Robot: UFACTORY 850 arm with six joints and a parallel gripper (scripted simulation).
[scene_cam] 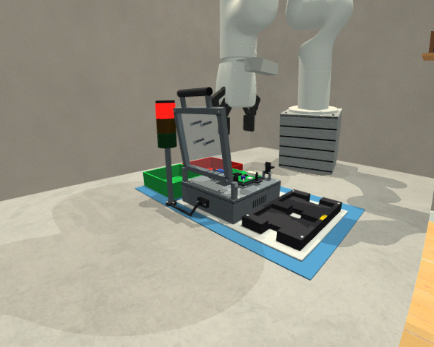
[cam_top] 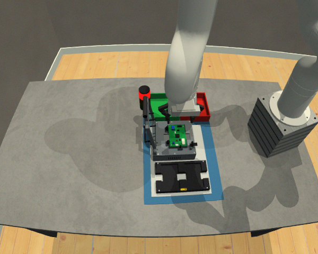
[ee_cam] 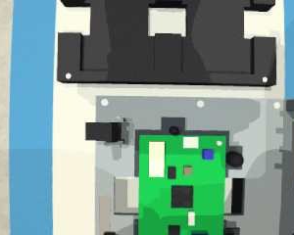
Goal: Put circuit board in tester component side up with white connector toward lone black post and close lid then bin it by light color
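Right now the green circuit board is 11 cm below my hand. Round my hand: tester bed 1 cm ahead, 1 cm to the left, 12 cm below; then tester lid 12 cm ahead; then black latch block 6 cm behind, 6 cm to the left, 10 cm below.
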